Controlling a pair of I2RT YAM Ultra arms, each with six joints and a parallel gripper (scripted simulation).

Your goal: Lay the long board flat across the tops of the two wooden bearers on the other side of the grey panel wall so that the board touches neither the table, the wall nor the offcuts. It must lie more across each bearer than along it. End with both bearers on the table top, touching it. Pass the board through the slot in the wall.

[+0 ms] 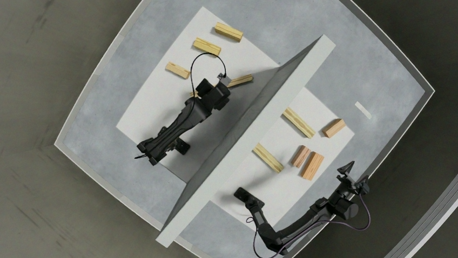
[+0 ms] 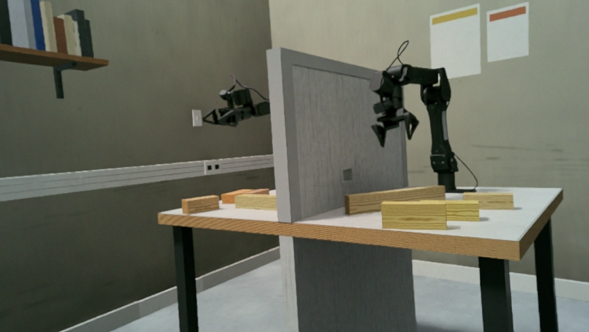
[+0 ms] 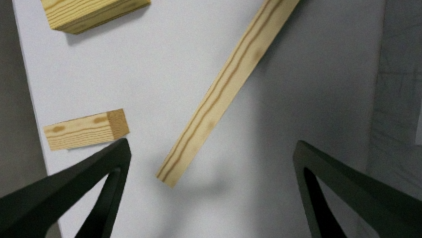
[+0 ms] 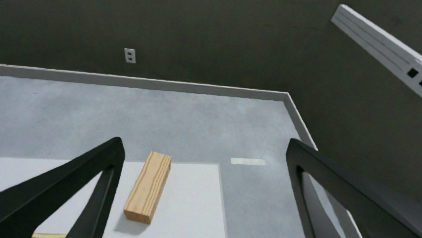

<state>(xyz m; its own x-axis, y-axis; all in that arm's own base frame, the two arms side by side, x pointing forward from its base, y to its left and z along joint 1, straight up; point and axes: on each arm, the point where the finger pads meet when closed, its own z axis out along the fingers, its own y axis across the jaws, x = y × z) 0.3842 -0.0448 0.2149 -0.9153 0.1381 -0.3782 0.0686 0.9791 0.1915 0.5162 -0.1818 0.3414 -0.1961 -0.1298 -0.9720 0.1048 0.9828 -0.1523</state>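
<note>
The long board lies 19 cm below my left hand, 3 cm ahead of it and 1 cm to the left of it. Round my left hand: offcut (65 cm to the right, 28 cm ahead, 19 cm below); wooden bearer (45 cm to the right, 19 cm below, 16 cm ahead).
</note>
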